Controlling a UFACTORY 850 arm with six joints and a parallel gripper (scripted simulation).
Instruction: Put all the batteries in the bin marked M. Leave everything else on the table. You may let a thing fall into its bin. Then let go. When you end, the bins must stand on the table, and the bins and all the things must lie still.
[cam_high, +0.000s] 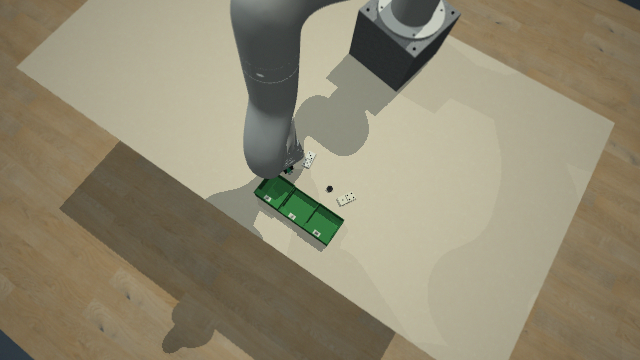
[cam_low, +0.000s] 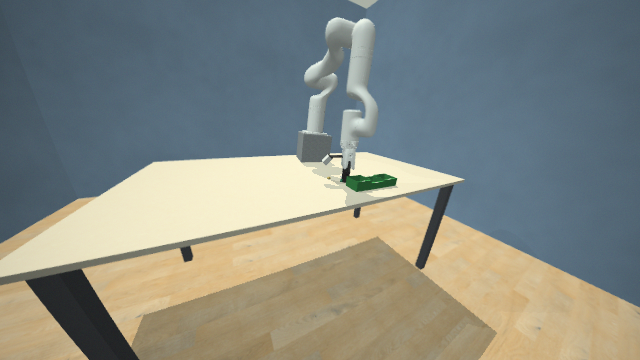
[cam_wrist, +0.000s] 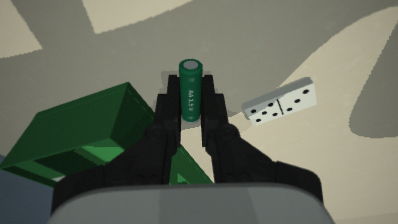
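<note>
Now: hand 6 cm past the white domino, 3 cm to the right of it and 2 cm above it. Round my hand: row of green bins (6 cm ahead, 12 cm to the left); small brass-coloured thing (6 cm behind, 7 cm to the right, 2 cm below); green AA battery (2 cm below).
</note>
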